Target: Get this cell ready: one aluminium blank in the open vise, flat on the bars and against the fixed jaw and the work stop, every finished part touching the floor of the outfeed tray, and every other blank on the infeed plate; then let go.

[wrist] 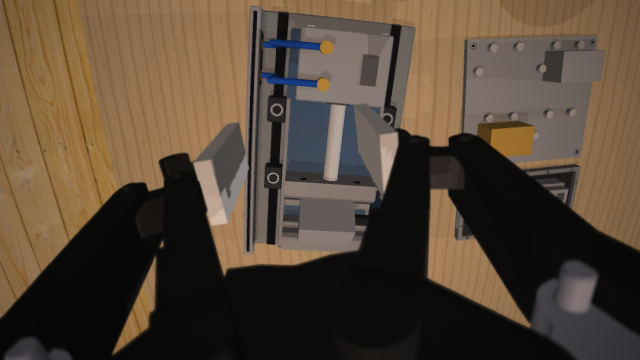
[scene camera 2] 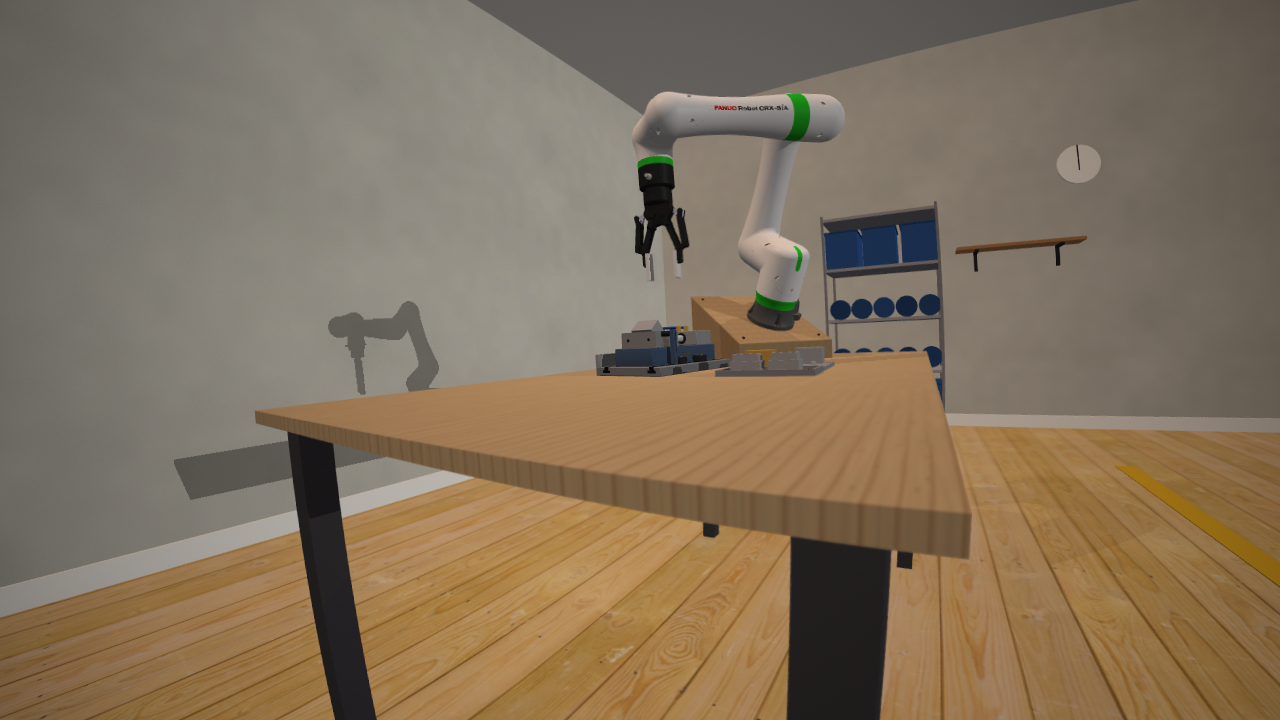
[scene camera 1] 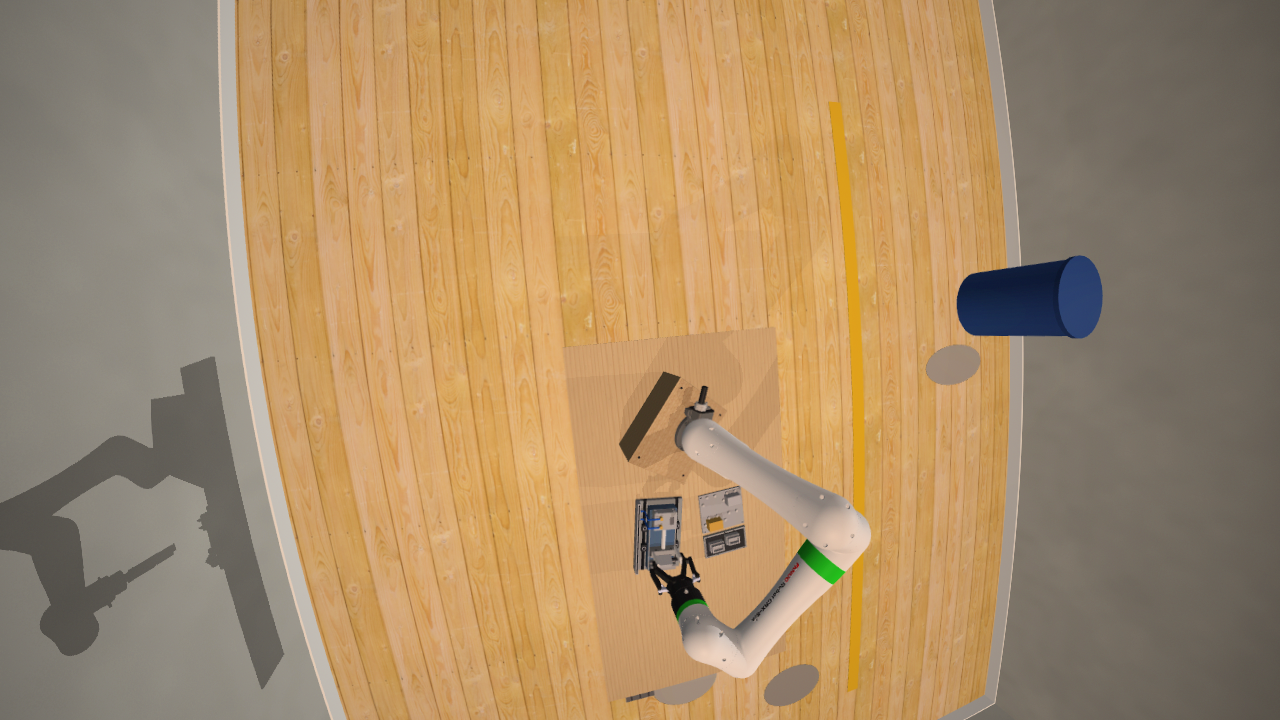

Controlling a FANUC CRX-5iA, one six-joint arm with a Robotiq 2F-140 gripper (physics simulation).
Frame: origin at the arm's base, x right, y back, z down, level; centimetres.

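Seen in the pictures: gripper, fingertip midpoint: (wrist: 299, 137) (scene camera 2: 664, 279) (scene camera 1: 664, 552); arm's base, origin of the base link: (scene camera 2: 770, 320).
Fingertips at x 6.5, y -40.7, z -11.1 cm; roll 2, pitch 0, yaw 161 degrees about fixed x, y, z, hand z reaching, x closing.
Pixels of each thing's top centre, then the offset from my fingertips to it. "*": a spot on its surface instead. Level surfaces: height alone.
- grey aluminium blank, middle of its top: (wrist: 327, 233) (scene camera 2: 647, 320) (scene camera 1: 665, 565) dy -11.9, dx -5.2, dz +11.0 cm
- vise, middle of its top: (wrist: 329, 161) (scene camera 2: 665, 330) (scene camera 1: 663, 545) dy -4.9, dx -4.1, dz +13.4 cm
- grey blank, middle of its top: (wrist: 583, 66) (scene camera 2: 809, 347) (scene camera 1: 734, 500) dy +11.7, dx -33.7, dz +18.9 cm
- pegged infeed plate, middle of its top: (wrist: 530, 102) (scene camera 1: 722, 510) dy +5.9, dx -30.7, dz +22.5 cm
- dark outfeed tray, surface spot: (wrist: 575, 192) * dy -5.0, dx -43.6, dz +22.1 cm
- orange block, middle of its top: (wrist: 512, 142) (scene camera 2: 760, 350) (scene camera 1: 716, 526) dy +0.5, dx -27.5, dz +18.9 cm
- table, its level: dz +23.3 cm
A grey aluminium blank (scene camera 1: 664, 558) (scene camera 2: 647, 325) (wrist: 326, 217) sits at the front end of the vise (wrist: 345, 65), between the crossbar-like jaw and the end jaw. Its top looks sloped in scene camera 2; its contact with bars and stop is hidden. My gripper (scene camera 1: 671, 562) (scene camera 2: 664, 267) (wrist: 299, 137) is open and empty, well above the vise. Another grey blank (scene camera 1: 731, 497) (wrist: 582, 66) is on the pegged infeed plate (wrist: 530, 92). Two finished parts with pockets (scene camera 1: 716, 546) (scene camera 1: 732, 539) are in the dark outfeed tray (wrist: 575, 192), partly hidden by a finger in the wrist view.
An orange block (scene camera 1: 714, 523) (wrist: 507, 141) sits on the infeed plate near the outfeed tray. Two blue hoses (wrist: 295, 45) (wrist: 295, 81) cross the vise's far end. The wooden robot pedestal (scene camera 2: 716, 317) stands behind the fixtures on the table (scene camera 2: 626, 429).
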